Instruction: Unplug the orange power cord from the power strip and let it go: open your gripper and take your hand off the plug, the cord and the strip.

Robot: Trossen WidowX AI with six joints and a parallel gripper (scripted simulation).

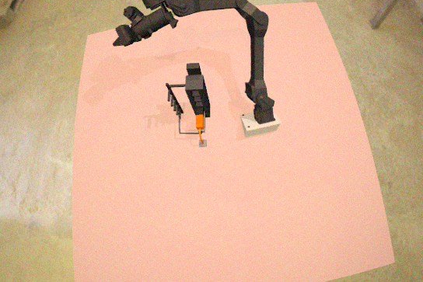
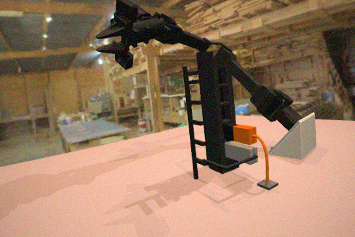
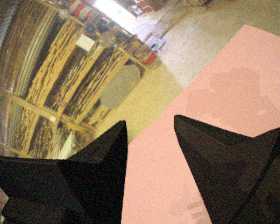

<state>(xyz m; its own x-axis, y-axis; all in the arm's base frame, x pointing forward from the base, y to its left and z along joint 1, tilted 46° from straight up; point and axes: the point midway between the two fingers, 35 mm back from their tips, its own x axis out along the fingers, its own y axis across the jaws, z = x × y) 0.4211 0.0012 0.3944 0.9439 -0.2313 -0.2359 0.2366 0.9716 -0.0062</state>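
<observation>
Right now the orange plug is 230 mm to the left of my gripper tip, 230 mm below it and 210 mm behind it. The rest, counted from my gripper tip: grey pad (340 mm below, 300 mm to the left, 200 mm behind).
</observation>
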